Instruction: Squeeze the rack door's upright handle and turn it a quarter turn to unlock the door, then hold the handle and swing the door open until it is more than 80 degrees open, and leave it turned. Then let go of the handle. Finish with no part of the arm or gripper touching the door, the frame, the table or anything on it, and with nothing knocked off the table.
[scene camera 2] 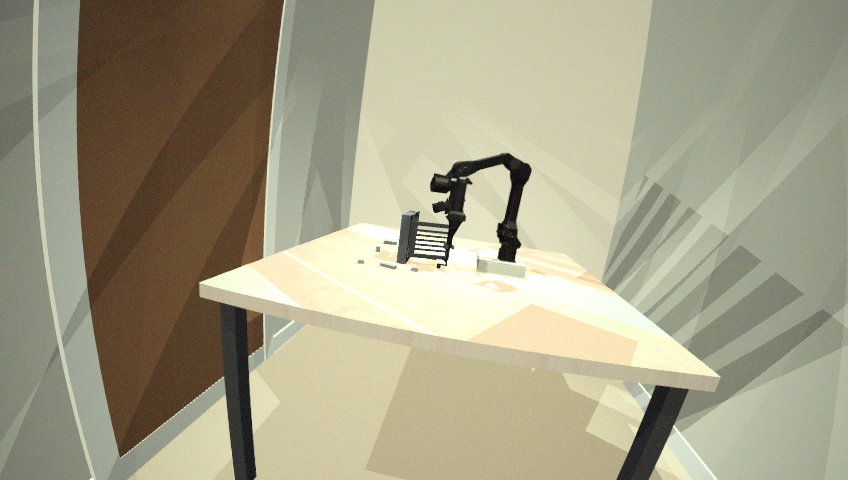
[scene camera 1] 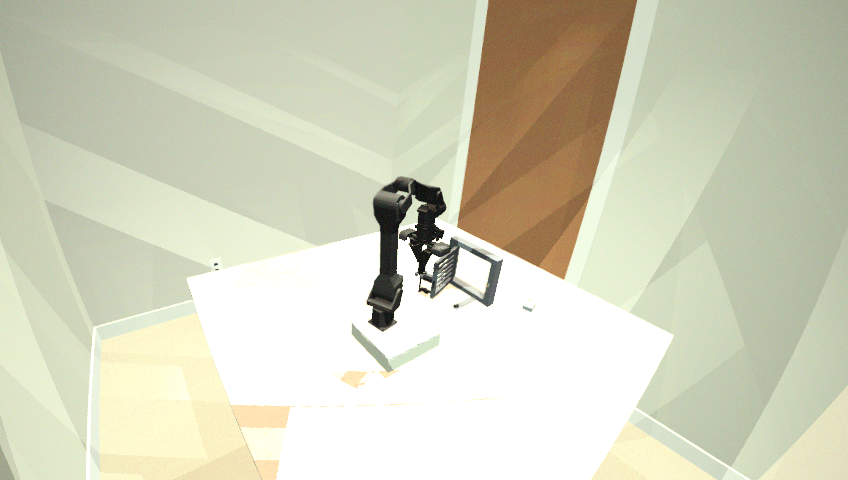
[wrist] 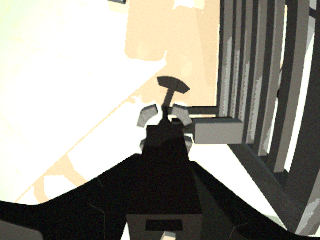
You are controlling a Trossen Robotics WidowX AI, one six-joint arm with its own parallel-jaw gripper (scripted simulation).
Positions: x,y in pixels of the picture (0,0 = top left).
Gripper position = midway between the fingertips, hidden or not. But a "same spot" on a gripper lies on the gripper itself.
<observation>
my gripper: scene camera 2 451,236; scene camera 1; wrist
same spot on grey rack frame: (scene camera 2: 410,221) = (scene camera 1: 450,242)
same spot on my gripper: (wrist: 103,200) = (scene camera 1: 421,249)
</observation>
